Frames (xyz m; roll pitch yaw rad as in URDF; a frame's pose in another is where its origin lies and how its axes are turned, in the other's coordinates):
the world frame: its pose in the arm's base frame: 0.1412 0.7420 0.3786 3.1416 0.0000 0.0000
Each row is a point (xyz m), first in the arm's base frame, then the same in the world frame.
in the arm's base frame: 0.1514 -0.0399 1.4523
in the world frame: 0.0102 0.7819 -1.0737
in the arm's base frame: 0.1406 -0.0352 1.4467
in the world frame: -0.0006 0.7772 -1.0681
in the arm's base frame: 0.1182 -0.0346 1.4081
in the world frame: -0.0230 0.7766 -1.0295
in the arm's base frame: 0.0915 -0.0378 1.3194
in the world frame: -0.0497 0.7798 -0.9408
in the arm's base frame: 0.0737 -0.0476 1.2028
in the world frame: -0.0675 0.7896 -0.8242
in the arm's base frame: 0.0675 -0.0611 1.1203
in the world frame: -0.0737 0.8031 -0.7417
